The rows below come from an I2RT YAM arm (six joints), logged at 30 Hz.
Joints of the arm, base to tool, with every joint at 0 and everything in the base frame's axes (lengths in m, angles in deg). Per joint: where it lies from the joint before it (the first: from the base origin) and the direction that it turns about. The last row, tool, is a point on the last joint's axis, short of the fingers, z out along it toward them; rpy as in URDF.
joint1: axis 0 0 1 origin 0.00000 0.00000 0.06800
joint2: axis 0 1 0 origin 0.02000 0.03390 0.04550
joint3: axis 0 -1 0 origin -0.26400 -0.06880 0.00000
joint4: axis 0 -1 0 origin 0.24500 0.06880 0.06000
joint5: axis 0 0 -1 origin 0.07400 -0.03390 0.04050
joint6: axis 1 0 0 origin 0.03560 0.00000 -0.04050
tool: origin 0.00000 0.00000 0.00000 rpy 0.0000 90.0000 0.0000
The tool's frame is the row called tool.
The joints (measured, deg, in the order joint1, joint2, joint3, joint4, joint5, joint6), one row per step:
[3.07, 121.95, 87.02, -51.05, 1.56, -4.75]
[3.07, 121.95, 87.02, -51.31, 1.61, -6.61]
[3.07, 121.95, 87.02, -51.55, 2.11, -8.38]
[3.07, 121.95, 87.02, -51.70, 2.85, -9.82]
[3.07, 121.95, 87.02, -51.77, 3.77, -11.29]
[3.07, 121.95, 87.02, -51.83, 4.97, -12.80]
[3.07, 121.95, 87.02, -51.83, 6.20, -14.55]
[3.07, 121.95, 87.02, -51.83, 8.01, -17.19]
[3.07, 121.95, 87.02, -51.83, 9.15, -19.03]
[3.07, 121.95, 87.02, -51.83, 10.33, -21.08]
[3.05, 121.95, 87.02, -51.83, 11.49, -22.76]
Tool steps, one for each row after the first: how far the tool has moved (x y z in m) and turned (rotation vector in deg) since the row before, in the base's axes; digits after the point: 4 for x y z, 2 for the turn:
[-0.0005, -0.0001, 0.0000, -0.19, 0.30, 1.85]
[-0.0004, -0.0003, 0.0000, -0.63, 0.26, 1.73]
[-0.0003, -0.0005, 0.0000, -0.84, 0.17, 1.39]
[-0.0001, -0.0006, 0.0000, -1.01, 0.10, 1.41]
[-0.0001, -0.0007, 0.0001, -1.29, 0.11, 1.43]
[0.0000, -0.0008, 0.0001, -1.33, 0.10, 1.67]
[0.0001, -0.0011, 0.0001, -1.97, 0.22, 2.51]
[0.0000, -0.0007, 0.0001, -1.25, 0.21, 1.75]
[0.0000, -0.0007, 0.0001, -1.31, 0.28, 1.95]
[0.0000, -0.0008, 0.0001, -1.27, 0.25, 1.56]

